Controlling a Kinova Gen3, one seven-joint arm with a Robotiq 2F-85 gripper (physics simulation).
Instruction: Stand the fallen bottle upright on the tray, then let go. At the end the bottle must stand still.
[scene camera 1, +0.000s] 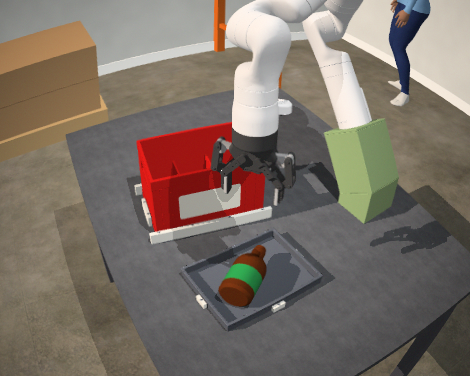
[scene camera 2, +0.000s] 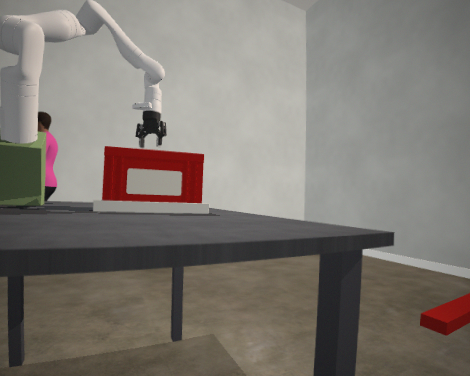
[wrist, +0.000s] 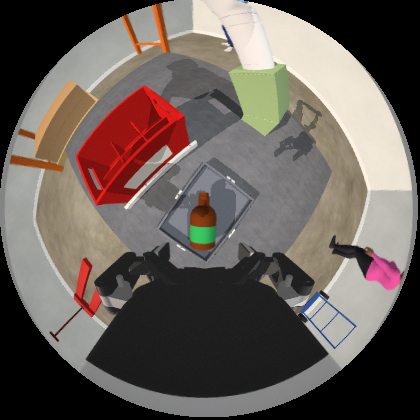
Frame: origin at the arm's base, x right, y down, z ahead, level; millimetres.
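Seen in the pictures: gripper, fingertip midpoint: (scene camera 1: 251, 197) (scene camera 2: 150, 147) (wrist: 203, 250); arm's base at its link origin: (scene camera 1: 354, 125) (scene camera 2: 20, 137) (wrist: 258, 65).
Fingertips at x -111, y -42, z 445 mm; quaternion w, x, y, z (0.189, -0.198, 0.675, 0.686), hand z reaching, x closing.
Note:
Pixels of each thing's top centre, then the offset from my fingertips to it. "spot": a spot on its surface instead. Level surfaces: height alone.
- brown bottle at its top centre: (scene camera 1: 248, 260) (wrist: 202, 222) dx +1, dy +172, dz -3 mm
- grey tray at its top centre: (scene camera 1: 252, 273) (wrist: 205, 214) dx +3, dy +225, dz -18 mm
- tall red crate at its top centre: (scene camera 1: 197, 148) (wrist: 114, 134) (scene camera 2: 155, 154) dx +288, dy +76, dz -70 mm
- white strip at a spot on its surface: (scene camera 1: 210, 226) (wrist: 157, 176) spot: dx +189, dy +233, dz -37 mm
- table at its surface level: dy +251 mm
The brown bottle (scene camera 1: 243, 275) (wrist: 203, 225) with a green label lies on its side in the grey tray (scene camera 1: 212, 270) (wrist: 180, 212). In scene camera 1 its neck points away toward the back and slightly right, and its base is toward the near side. My gripper (scene camera 1: 251, 194) (scene camera 2: 150, 144) (wrist: 203, 250) is open and empty, with its fingers pointing down. It is above the table, higher than the bottle and apart from it. In the wrist view the bottle's base end shows near the gap between the fingertips. Neither bottle nor tray shows in scene camera 2.
A tall red crate (scene camera 1: 207, 182) (scene camera 2: 154, 161) (wrist: 172, 135) stands beside the tray, with a white strip (scene camera 1: 210, 226) (scene camera 2: 150, 206) (wrist: 160, 175) along its base. The green arm pedestal (scene camera 1: 362, 170) (scene camera 2: 22, 172) (wrist: 260, 97) stands on the table (scene camera 1: 360, 300) (scene camera 2: 240, 235) (wrist: 300, 195).

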